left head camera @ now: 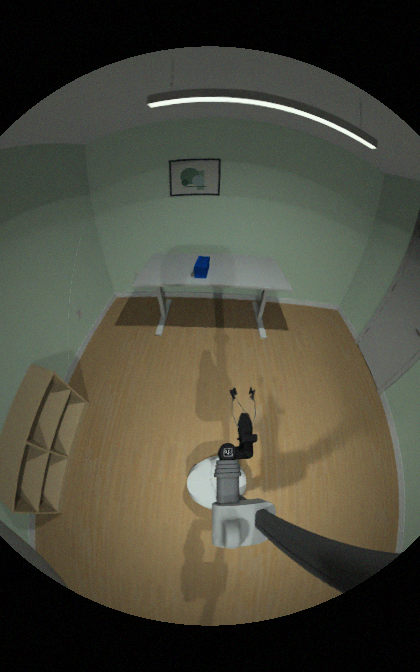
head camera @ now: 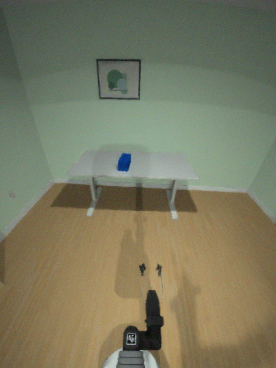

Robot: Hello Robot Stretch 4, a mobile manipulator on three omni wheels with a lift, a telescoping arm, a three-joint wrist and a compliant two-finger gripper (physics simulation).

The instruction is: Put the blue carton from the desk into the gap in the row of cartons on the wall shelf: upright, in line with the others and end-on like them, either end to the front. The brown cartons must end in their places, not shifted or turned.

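Note:
The blue carton [head camera: 124, 162] [left head camera: 202, 267] stands on the white desk [head camera: 160, 165] [left head camera: 245, 272] against the far wall, left of the desk's middle. My gripper [head camera: 151, 270] [left head camera: 243, 393] is open, its two fingertips well apart with bare floor showing between them. It is well short of the desk, on the near side and a little to the right of the carton. The wall shelf with the row of brown cartons does not show in either view.
A wooden open-front shelf unit [left head camera: 29, 444] stands by the left wall, near my base. The desk's legs [head camera: 93, 190] [left head camera: 161, 302] stand below its top. A framed picture [head camera: 118, 98] [left head camera: 195, 195] hangs above the desk. A grey door [left head camera: 395, 320] is at the right.

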